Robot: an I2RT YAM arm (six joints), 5 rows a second.
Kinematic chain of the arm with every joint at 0, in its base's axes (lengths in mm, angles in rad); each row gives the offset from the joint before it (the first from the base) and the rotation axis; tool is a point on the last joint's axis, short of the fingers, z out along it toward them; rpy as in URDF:
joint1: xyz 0 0 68 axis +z
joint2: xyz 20 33.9 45.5 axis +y
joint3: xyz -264 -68.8 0 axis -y
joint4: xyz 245 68.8 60 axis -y
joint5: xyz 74 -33.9 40.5 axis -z
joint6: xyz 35.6 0 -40.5 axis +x
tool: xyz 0 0 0 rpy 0 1.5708 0
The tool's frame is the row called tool.
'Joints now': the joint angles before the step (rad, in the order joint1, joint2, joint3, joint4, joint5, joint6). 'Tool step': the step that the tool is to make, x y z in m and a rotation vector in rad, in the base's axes. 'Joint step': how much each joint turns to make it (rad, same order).
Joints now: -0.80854 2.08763 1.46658 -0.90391 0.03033 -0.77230
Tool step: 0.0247 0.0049 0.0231 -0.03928 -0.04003 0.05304
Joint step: 0.05263 0.00017 0.09531 -0.03905 -0.00038 -0.00040
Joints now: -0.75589 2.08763 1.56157 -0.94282 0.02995 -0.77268
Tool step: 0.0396 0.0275 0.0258 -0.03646 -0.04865 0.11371
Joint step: 0.11330 -0.00018 0.10138 -0.04090 -0.00344 0.00001
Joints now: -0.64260 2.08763 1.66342 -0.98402 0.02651 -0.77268
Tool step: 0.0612 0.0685 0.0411 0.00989 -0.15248 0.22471
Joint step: 0.20528 -0.00004 0.15151 -0.02603 -0.08887 0.00004
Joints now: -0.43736 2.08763 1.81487 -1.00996 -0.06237 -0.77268
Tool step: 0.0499 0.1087 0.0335 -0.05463 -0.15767 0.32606
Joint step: 0.26812 0.00007 0.10747 0.05474 -0.01643 -0.05650
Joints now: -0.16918 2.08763 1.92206 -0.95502 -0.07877 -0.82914
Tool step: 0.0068 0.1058 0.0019 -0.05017 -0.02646 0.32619
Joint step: 0.23605 0.00021 0.00385 0.01735 0.00339 -0.10269
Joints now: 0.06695 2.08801 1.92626 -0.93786 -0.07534 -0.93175
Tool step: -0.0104 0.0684 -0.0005 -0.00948 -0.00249 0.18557
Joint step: 0.15284 0.00013 -0.00155 0.00015 -0.00617 -0.03368
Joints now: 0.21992 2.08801 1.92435 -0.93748 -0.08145 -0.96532
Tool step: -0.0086 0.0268 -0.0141 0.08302 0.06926 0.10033
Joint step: 0.05388 0.01188 -0.03097 -0.00404 -0.10792 0.00008
